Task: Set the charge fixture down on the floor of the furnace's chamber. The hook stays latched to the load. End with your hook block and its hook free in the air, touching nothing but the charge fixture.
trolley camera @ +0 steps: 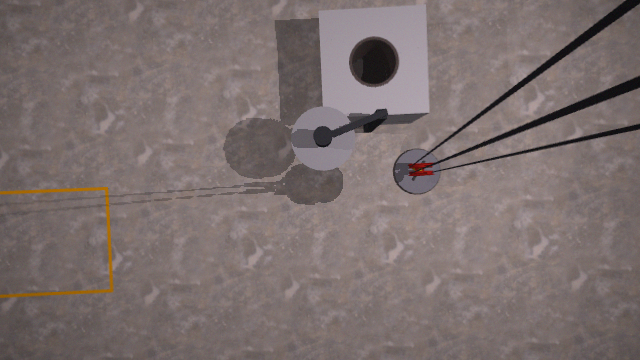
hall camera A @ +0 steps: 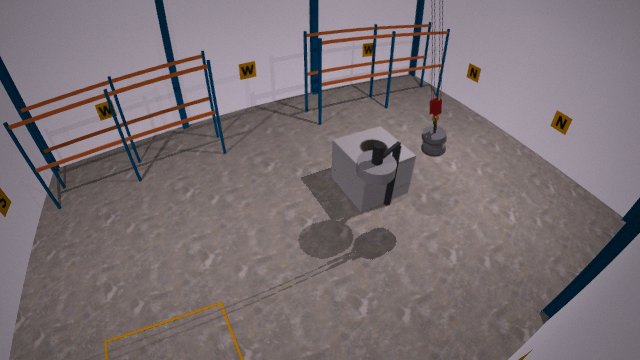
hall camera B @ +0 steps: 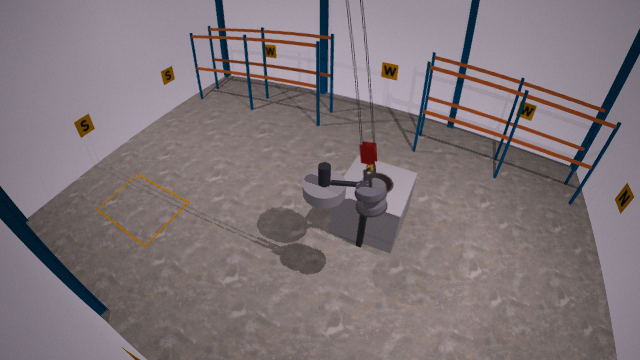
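The charge fixture (hall camera A: 433, 145) (hall camera B: 371, 206) (trolley camera: 417, 187), a grey waisted drum, hangs upright in the air under my red hook block (hall camera A: 436, 107) (hall camera B: 368, 153). My hook (hall camera A: 435, 119) (hall camera B: 370, 168) (trolley camera: 421, 170) is latched to its top fitting. The furnace (hall camera A: 346, 172) (hall camera B: 382, 232) (trolley camera: 410, 30) is a pale box with a round opening (trolley camera: 374, 61) in its top. In the trolley view the fixture is below and right of the furnace, outside its outline. In the hall camera B view it overlaps the furnace's front and part of the opening's rim. The chamber floor is too dark to make out.
The round lid (hall camera A: 374, 174) (hall camera B: 324, 198) (trolley camera: 325, 160) is swung aside on its dark arm (hall camera B: 342, 183) (trolley camera: 357, 125), beside the furnace, left of the fixture in the trolley view. Racks (hall camera A: 320, 82) (hall camera B: 318, 85) stand along the W wall. A yellow outline (hall camera A: 162, 322) (hall camera B: 167, 224) (trolley camera: 109, 240) marks the floor.
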